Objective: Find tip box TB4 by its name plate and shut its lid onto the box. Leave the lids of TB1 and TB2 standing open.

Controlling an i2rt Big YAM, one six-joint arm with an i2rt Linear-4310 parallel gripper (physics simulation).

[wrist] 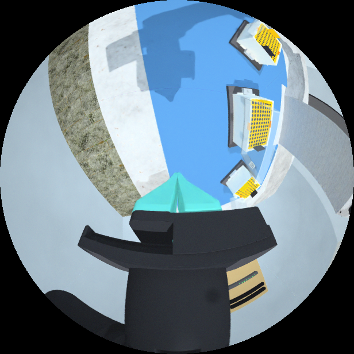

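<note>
My gripper (177, 177) is shut, with its turquoise fingertips together and nothing between them, in front of the blue mat (192, 125). Three white tip boxes with yellow, perforated tops stand along the right side in the wrist view: one at the upper right (246, 36), the largest-looking one (241, 120) in the middle, and one (241, 176) at the lower right. A clear panel (276, 122) stands by the right side of the middle box. Another see-through panel (255, 159) shows between the middle and lower boxes. No name plate is readable, so I cannot tell which box is TB4.
Dark bases lie at the boxes' left sides. A pale marbled strip (117, 100) and a mottled green-brown strip (77, 110) run left of the mat. A grey curved surface (317, 140) is at the right. A tan slotted board (260, 272) shows at the lower right. The arm's shadow falls across the mat.
</note>
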